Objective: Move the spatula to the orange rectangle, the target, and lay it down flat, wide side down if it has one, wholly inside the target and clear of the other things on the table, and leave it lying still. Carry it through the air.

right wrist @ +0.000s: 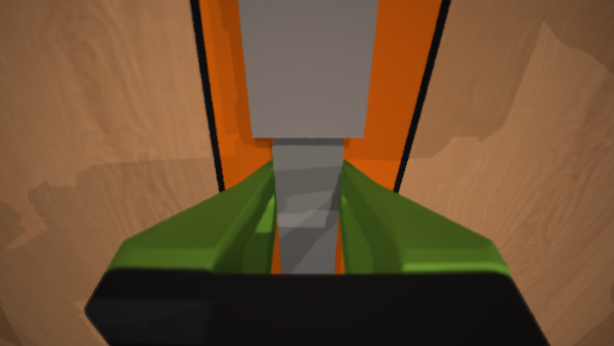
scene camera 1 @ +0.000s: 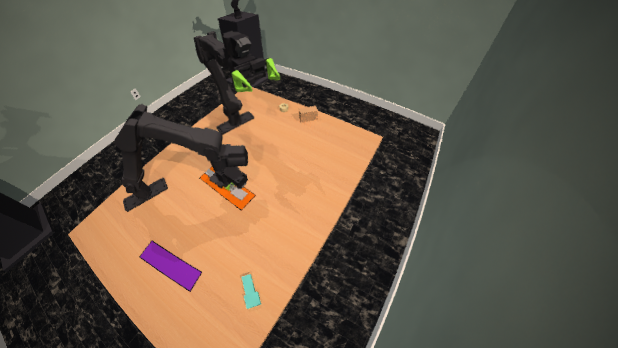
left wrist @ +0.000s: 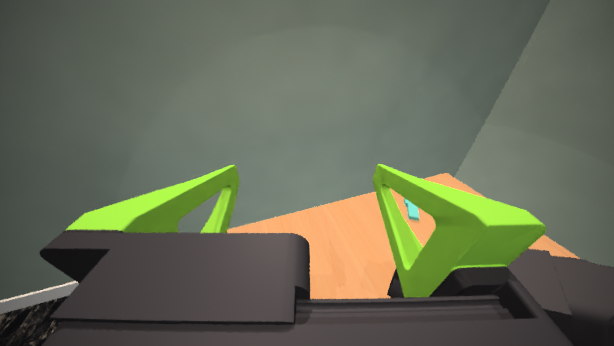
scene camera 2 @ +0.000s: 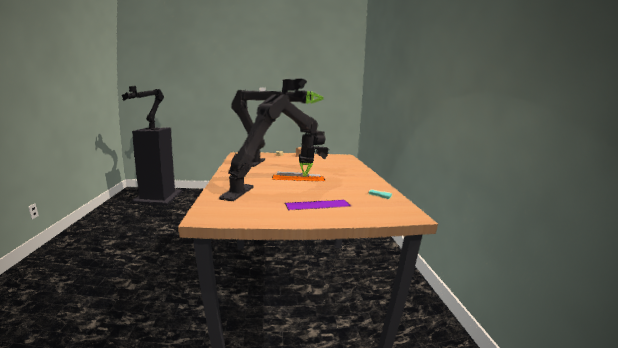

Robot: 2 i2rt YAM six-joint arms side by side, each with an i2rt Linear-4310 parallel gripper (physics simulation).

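Places are measured from the left arm's base along level axes (x left, y down, z back), in millimetres.
Where they show: left gripper, between the fingertips: (scene camera 1: 266, 83) (left wrist: 306, 172) (scene camera 2: 321, 98); right gripper, between the fingertips: (right wrist: 308, 173) (scene camera 1: 230, 187) (scene camera 2: 304, 175); left arm's base, origin of its link: (scene camera 1: 235, 123) (scene camera 2: 255, 162); right arm's base, origin of its link: (scene camera 1: 145, 194) (scene camera 2: 237, 192).
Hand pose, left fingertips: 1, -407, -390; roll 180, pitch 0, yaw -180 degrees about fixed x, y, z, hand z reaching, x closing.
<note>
Things, the pixels of their top centre, and the offset from my left fingertips, as dx, dy, dz. "spot": a spot on its surface instead.
- grey spatula, centre of its top: (right wrist: 308, 252) (scene camera 1: 224, 182) (scene camera 2: 298, 172) -225, +377, +60
- purple rectangle, a spot on its surface: (scene camera 2: 317, 205) (scene camera 1: 166, 265) spot: -563, +406, -99
- teal paddle-shaped piece, centre of its top: (scene camera 1: 249, 290) (left wrist: 412, 205) (scene camera 2: 380, 192) -362, +392, -347
- pale ring, centre of its top: (scene camera 1: 283, 105) (scene camera 2: 279, 152) +262, +382, +316
- brown block, centre of its top: (scene camera 1: 308, 109) (scene camera 2: 302, 147) +313, +347, +170
The grey spatula (scene camera 1: 239, 193) (scene camera 2: 286, 174) (right wrist: 308, 70) has a wide blade and a narrower handle. My right gripper (scene camera 1: 229, 187) (scene camera 2: 305, 174) (right wrist: 308, 173) points down and is shut on its handle, just behind the blade. The spatula is over the orange rectangle (scene camera 1: 244, 204) (scene camera 2: 286, 178) (right wrist: 406, 75) and roughly in line with its long sides. It is very low; whether it touches the surface I cannot tell. The arm hides part of the handle in scene camera 1. My left gripper (scene camera 1: 265, 84) (scene camera 2: 322, 98) (left wrist: 306, 172) is open and empty, high above the table's far end.
A purple rectangle (scene camera 1: 170, 266) (scene camera 2: 317, 205) lies nearer the front of the table. A teal paddle-shaped piece (scene camera 1: 251, 296) (scene camera 2: 380, 194) (left wrist: 412, 211) lies to its right. A pale ring (scene camera 1: 283, 107) (scene camera 2: 279, 153) and a brown block (scene camera 1: 308, 115) (scene camera 2: 298, 151) are at the far end.
</note>
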